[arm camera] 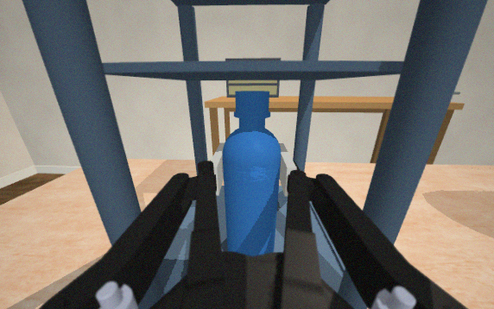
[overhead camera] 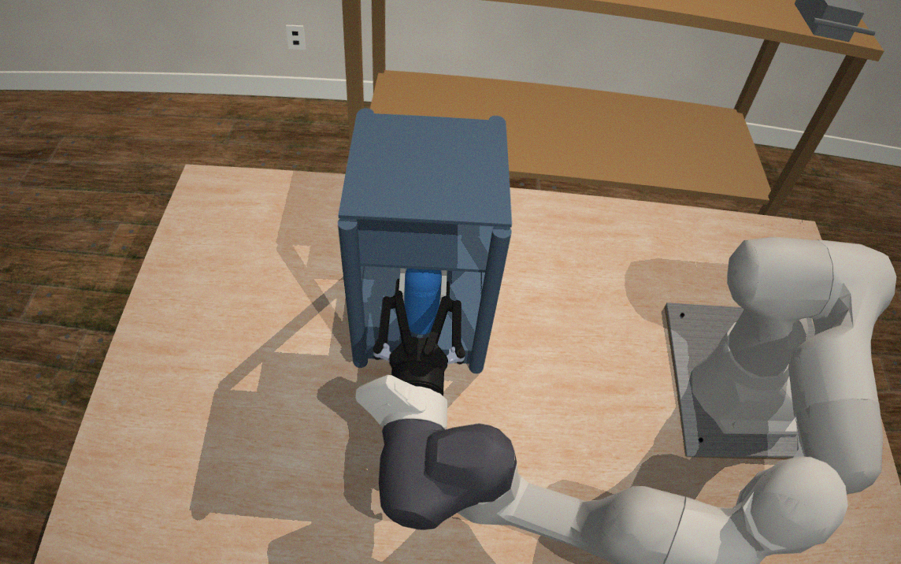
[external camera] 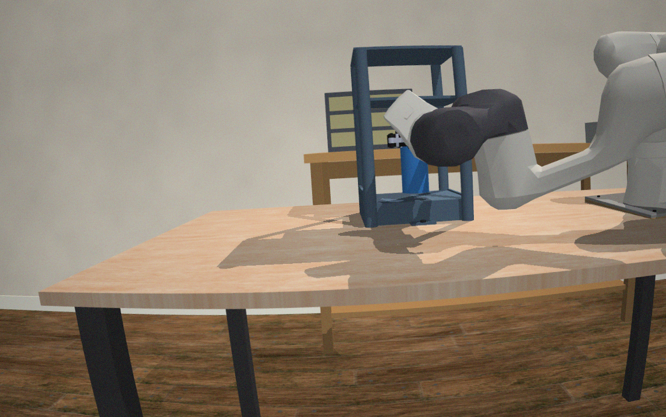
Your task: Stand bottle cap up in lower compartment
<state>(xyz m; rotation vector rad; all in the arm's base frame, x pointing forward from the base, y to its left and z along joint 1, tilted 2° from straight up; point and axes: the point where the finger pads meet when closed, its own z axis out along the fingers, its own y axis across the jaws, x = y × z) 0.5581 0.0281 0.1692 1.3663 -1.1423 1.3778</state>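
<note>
Now: the blue bottle 10 mm above my hand. Round my hand: blue shelving unit 10 mm ahead, 60 mm to the right, 10 mm above.
</note>
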